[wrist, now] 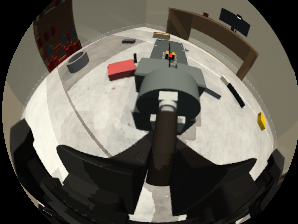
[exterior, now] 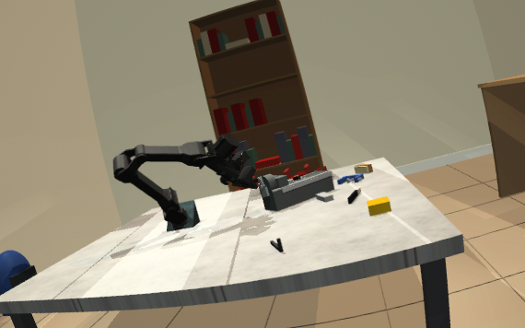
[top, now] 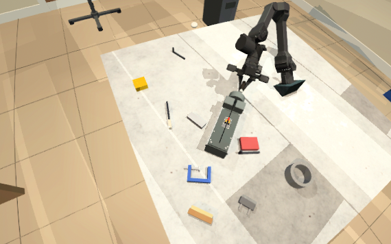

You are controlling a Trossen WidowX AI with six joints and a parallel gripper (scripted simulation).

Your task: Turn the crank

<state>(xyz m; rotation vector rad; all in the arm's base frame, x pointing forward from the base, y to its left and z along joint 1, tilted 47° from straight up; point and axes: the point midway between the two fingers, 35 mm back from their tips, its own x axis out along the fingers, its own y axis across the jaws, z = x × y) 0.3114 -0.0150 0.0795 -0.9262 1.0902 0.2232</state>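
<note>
The crank handle lies 1 cm behind my gripper tip, 1 cm to the right of it and 3 cm above it. Also, from my gripper tip: grey block 22 cm ahead, 1 cm to the right, 8 cm below; red pointer 13 cm ahead, 8 cm to the left, 1 cm below; red block 9 cm ahead, 20 cm to the left, 8 cm below.
</note>
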